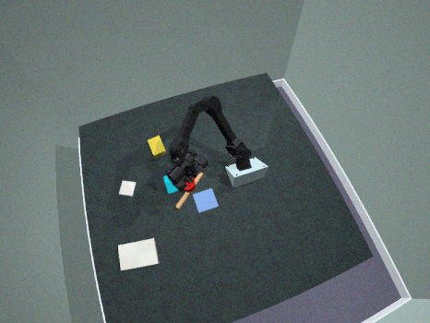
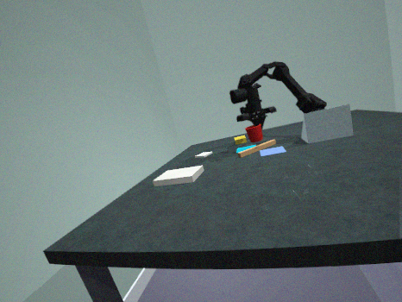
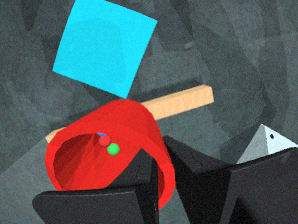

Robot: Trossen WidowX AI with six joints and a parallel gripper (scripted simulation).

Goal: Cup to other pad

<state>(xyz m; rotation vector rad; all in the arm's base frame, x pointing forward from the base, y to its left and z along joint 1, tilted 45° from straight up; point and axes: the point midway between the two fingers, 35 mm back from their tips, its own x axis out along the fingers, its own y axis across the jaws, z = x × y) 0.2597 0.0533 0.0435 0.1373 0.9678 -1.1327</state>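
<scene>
My gripper tip is 9 cm short of the cyan pad, 5 cm to the left of it and 9 cm above it. From my gripper tip the other things lie so: white tile: 34 cm ahead, 7 cm to the right, 8 cm below; then yellow block: 15 cm ahead, 27 cm to the right, 7 cm below; then wooden stick: 2 cm ahead, 2 cm to the left, 8 cm below.
</scene>
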